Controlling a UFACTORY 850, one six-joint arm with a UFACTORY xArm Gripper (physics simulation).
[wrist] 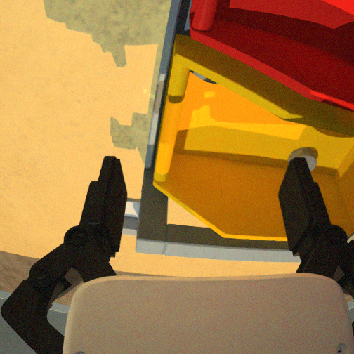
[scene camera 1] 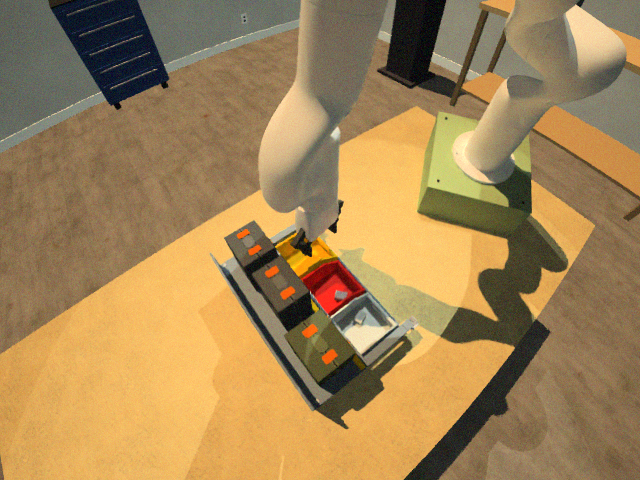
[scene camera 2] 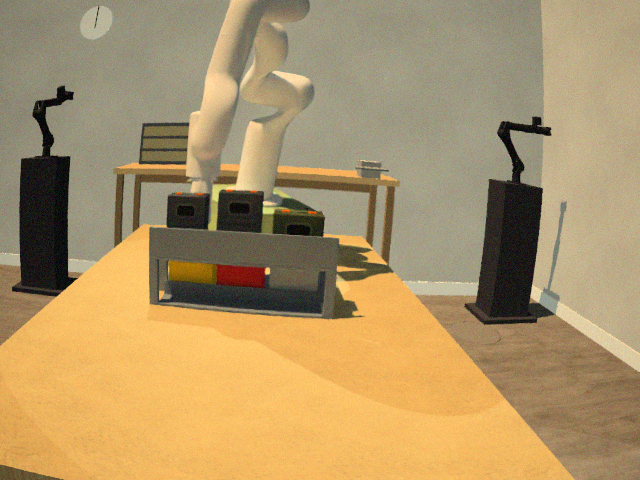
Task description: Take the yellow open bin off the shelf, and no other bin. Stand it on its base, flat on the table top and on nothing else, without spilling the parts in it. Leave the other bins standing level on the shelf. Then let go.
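The yellow open bin (scene camera 1: 319, 259) (scene camera 2: 192, 272) (wrist: 225, 205) is on the grey shelf (scene camera 1: 261, 312) (scene camera 2: 242, 250) (wrist: 152, 220), at one end of the row and beside the red bin (scene camera 1: 328, 286) (scene camera 2: 240, 276) (wrist: 280, 55). A small grey part (wrist: 311, 156) shows inside the yellow bin, partly hidden by a fingertip. My gripper (scene camera 1: 321, 241) (wrist: 205, 174) is open and empty. In the wrist view one finger is over the yellow bin's inside and the other is outside its front edge. Fingertip height is hard to tell. The gripper is hidden in scene camera 2.
A light grey bin (scene camera 1: 369, 335) (scene camera 2: 294, 279) is beyond the red one. Two dark cases (scene camera 1: 279, 284) (scene camera 2: 240, 211) and an olive case (scene camera 1: 320, 346) (scene camera 2: 299, 222) stand on the shelf's upper level, close behind the bins. The arm's green base block (scene camera 1: 475, 206) is on the table top (scene camera 1: 129, 361).
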